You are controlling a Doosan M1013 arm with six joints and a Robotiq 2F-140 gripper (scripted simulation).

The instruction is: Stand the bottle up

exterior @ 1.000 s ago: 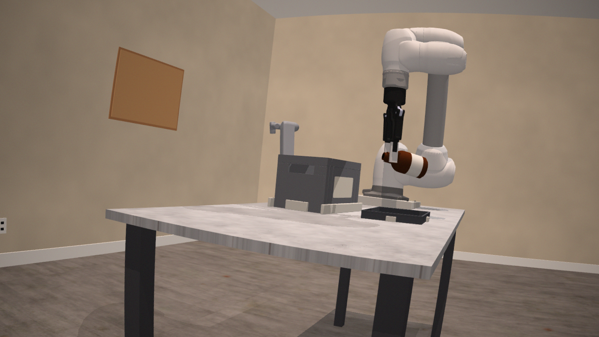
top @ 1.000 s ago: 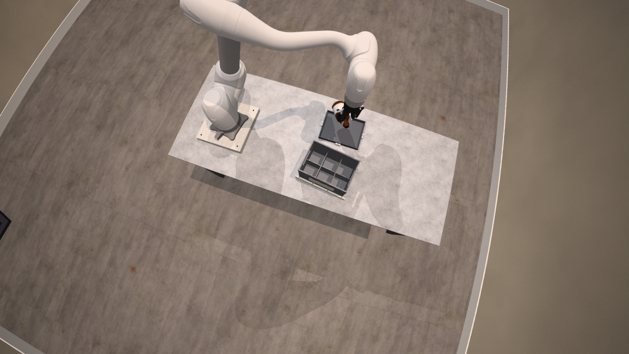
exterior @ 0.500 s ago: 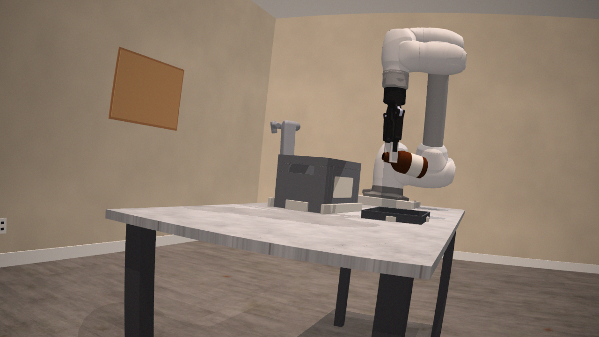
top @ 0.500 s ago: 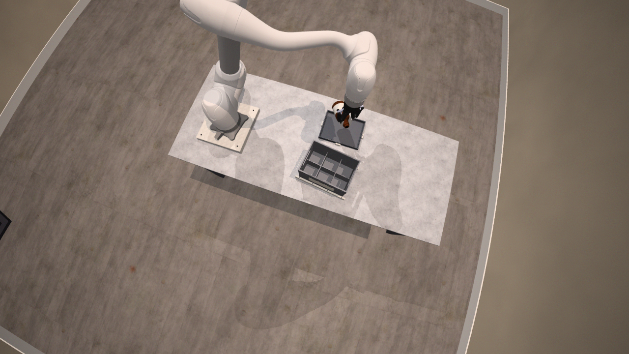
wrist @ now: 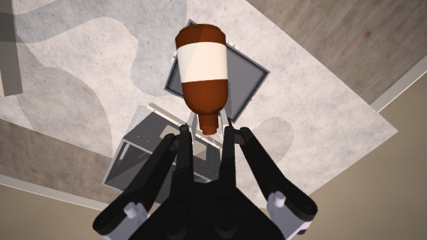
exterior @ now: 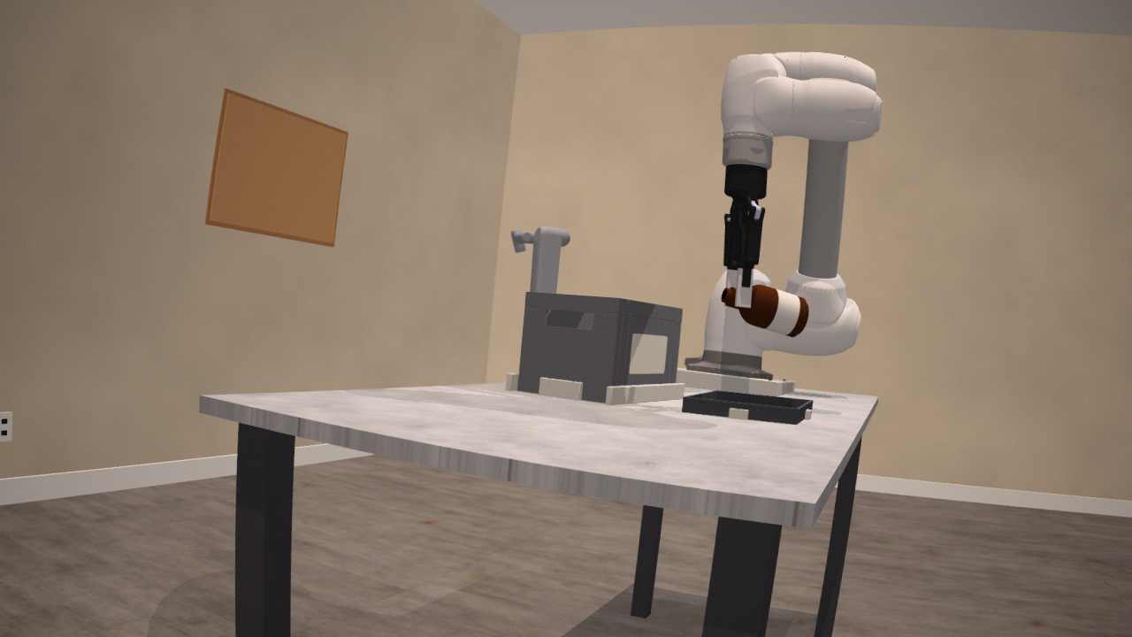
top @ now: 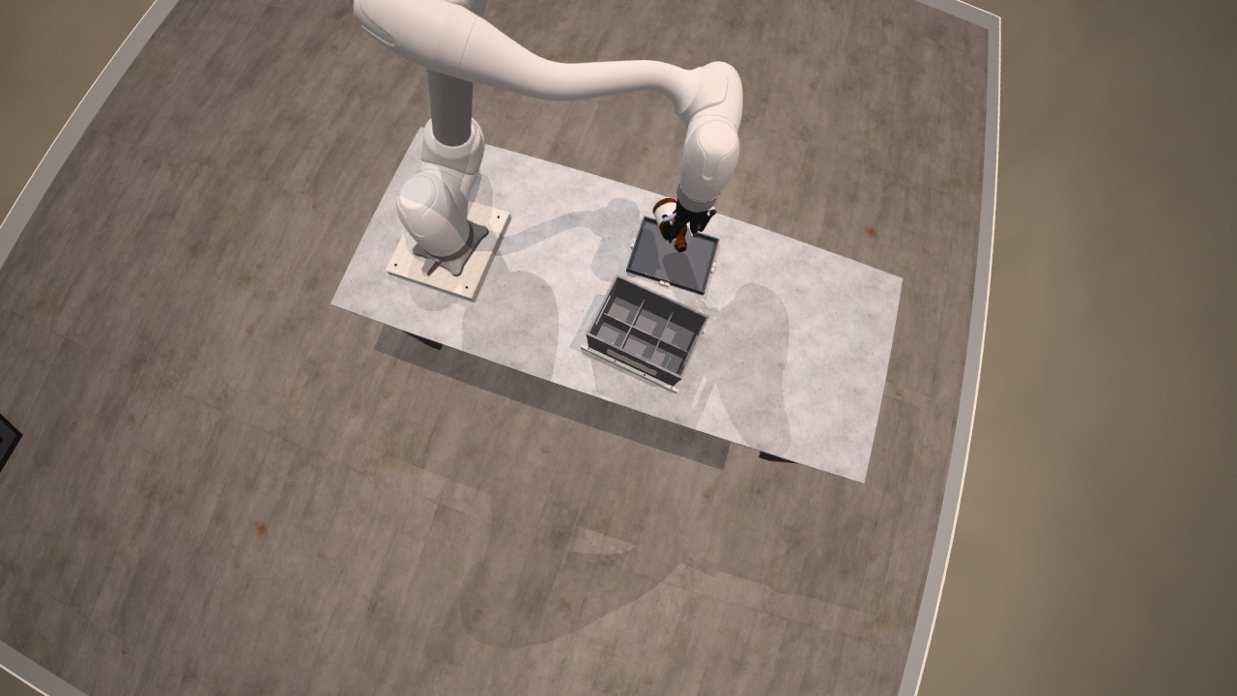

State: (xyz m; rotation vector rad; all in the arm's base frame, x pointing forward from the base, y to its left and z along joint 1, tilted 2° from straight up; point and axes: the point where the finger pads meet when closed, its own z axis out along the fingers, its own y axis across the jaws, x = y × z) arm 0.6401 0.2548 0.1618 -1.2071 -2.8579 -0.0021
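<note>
Now: the brown bottle 30 mm behind my hand, 30 mm to the left of it and 30 mm below it. Round my hand: grey crate: 30 mm ahead, 240 mm to the right, 130 mm below; then dark tray: 10 mm behind, 40 mm to the left, 200 mm below.
</note>
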